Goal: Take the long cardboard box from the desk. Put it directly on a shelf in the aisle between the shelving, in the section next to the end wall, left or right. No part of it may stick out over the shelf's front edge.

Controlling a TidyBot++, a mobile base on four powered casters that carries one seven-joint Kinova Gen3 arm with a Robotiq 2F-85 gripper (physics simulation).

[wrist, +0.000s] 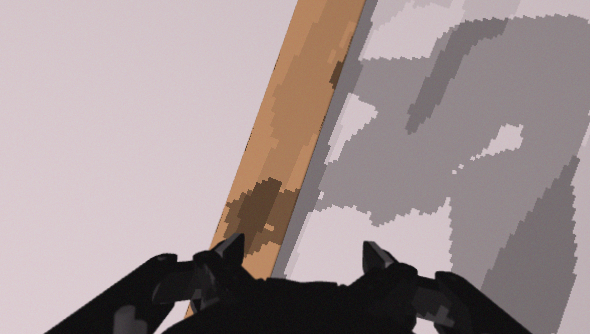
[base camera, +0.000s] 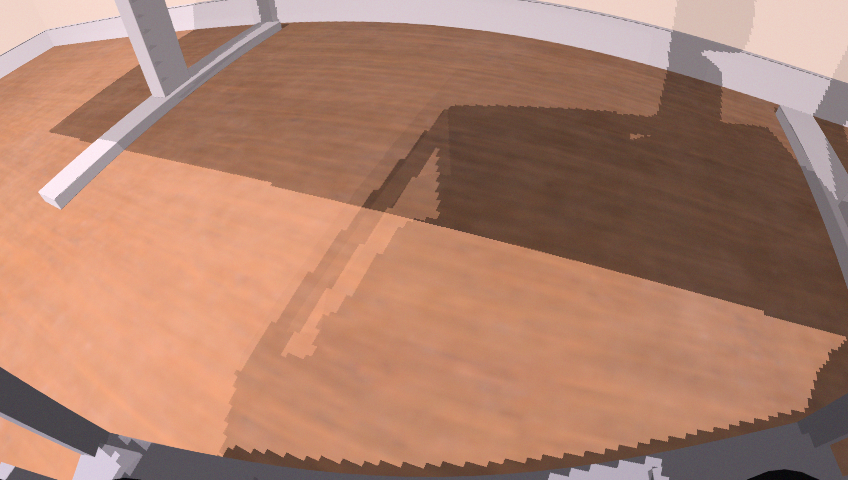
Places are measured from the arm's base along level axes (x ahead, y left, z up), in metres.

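Pixels of known places: gripper, fingertip midpoint: [wrist: 302, 250].
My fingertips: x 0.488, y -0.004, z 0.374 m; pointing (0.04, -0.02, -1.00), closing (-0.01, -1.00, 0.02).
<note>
Behind a point stands the place of what it marks.
The long cardboard box [wrist: 295, 115] @[x 0.587, y 0.004, z 0.373 m] lies on the white desk top [wrist: 125, 125] @[x 0.587, y 0.176, z 0.323 m] in the wrist view. It runs slanted from the top middle down to the left finger, and both its ends are out of sight. My gripper [wrist: 302, 250] @[x 0.488, y -0.004, z 0.375 m] is wide open above the desk. Its left fingertip overlaps the box's lower part in the picture, and its right fingertip is over the desk to the right of the box. The height between fingers and box is hard to tell. The shelving does not show in either view.
In the base camera view, a grey desk leg with a long foot [base camera: 160, 107] @[x 0.772, y 0.554, z -0.376 m] stands at the left. Another foot [base camera: 815, 154] shows at the right edge. A white baseboard [base camera: 416, 11] @[x 1.082, y 0.052, z -0.363 m] and wall run behind. Shadows lie on the wooden floor [base camera: 178, 267] @[x 0.385, y 0.319, z -0.397 m].
</note>
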